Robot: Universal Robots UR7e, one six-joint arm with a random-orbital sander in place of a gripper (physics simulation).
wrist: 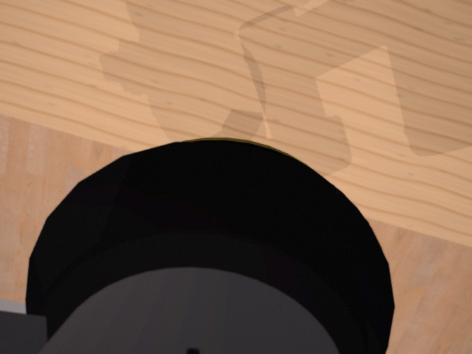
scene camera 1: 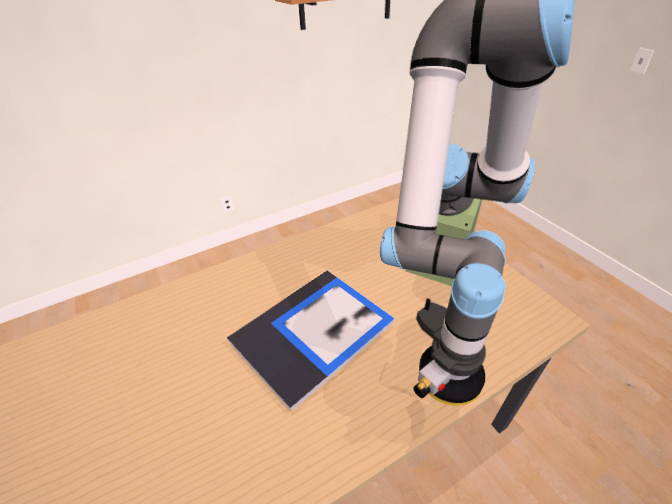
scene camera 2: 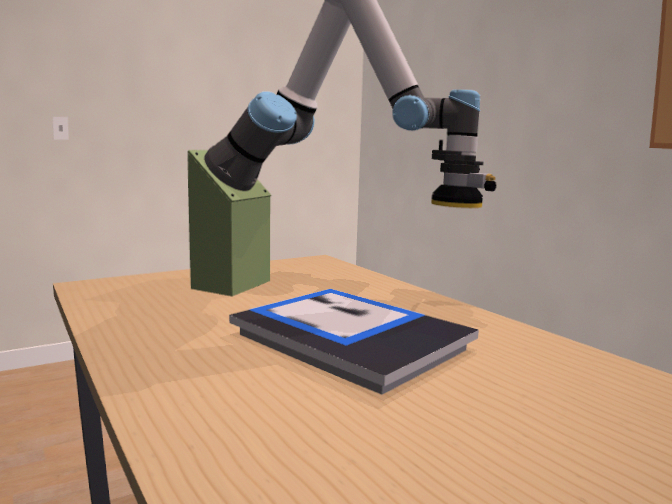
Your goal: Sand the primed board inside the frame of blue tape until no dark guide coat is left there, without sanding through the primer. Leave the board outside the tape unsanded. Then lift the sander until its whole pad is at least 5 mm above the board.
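The sander (scene camera 1: 454,382) (scene camera 2: 457,196) (wrist: 215,200) hangs level, its yellow-edged pad high above the table, off to the side of the board. The board (scene camera 1: 274,358) (scene camera 2: 412,344) is dark outside the blue tape frame (scene camera 1: 302,346) (scene camera 2: 380,327). Inside the tape it is mostly pale. A dark guide coat patch (scene camera 1: 336,328) (scene camera 2: 350,310) lies near the middle, and a second dark patch (scene camera 1: 362,314) (scene camera 2: 321,298) near one corner. A dark strip (scene camera 1: 313,302) (scene camera 2: 301,321) runs along one tape edge, with a small smudge (scene camera 2: 343,336) at a corner. The board does not show in the wrist view.
The board lies on the wooden table (scene camera 1: 135,379) (scene camera 2: 515,434) (wrist: 60,60). The sander is near the table's edge, with floor (wrist: 30,175) below in the wrist view. The arm's green pedestal (scene camera 1: 458,225) (scene camera 2: 250,244) stands on the table.
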